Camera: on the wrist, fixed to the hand. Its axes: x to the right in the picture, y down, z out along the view.
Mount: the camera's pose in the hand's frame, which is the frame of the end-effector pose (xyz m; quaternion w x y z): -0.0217 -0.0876 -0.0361 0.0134 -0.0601 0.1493 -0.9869
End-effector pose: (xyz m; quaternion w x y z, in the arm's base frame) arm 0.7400 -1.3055 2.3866 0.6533 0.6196 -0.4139 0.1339
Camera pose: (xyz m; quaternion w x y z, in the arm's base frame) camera 0.8003 -1.2821 2.3140 0.2399 0.3575 0.6954 -0.5753
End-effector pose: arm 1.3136 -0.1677 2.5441 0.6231 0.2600 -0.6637 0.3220
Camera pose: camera 1.4047 -0.1994 2.5322 0.4408 0.5729 0.3214 -0.6117
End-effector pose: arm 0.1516 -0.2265 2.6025 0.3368 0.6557 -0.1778 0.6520
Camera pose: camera 0.1821 -0.1445 2.5602 0.7139 0.0667 0.6558 -0.2364
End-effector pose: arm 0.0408 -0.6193 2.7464 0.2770 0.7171 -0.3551 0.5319
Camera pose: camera 0.0868 -0.5346 2.7340 0.6247 0.2640 0.7123 -0.1805
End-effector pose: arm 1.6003 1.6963 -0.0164 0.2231 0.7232 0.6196 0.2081
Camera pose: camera 1.5059 1.6888 -0.0384 0.1593 -0.6463 0.7428 -0.0722
